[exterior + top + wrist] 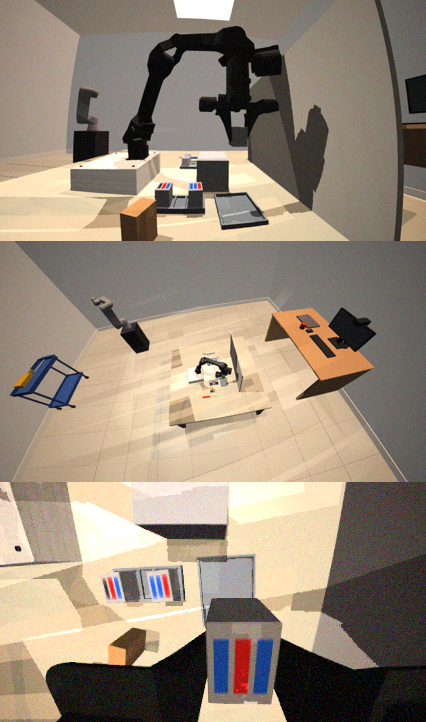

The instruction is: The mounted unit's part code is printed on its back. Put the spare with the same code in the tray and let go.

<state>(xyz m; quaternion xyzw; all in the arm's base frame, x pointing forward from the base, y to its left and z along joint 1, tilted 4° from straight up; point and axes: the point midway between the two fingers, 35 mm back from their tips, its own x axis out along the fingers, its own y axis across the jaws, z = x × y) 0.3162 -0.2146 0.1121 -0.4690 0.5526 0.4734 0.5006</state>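
Now: gripper tip 160 mm above the dark grey tray. Round my gripper tip: tall grey panel 210 mm ahead, 140 mm to the left, 60 mm above; brown box 200 mm behind, 80 mm to the right, 130 mm below.
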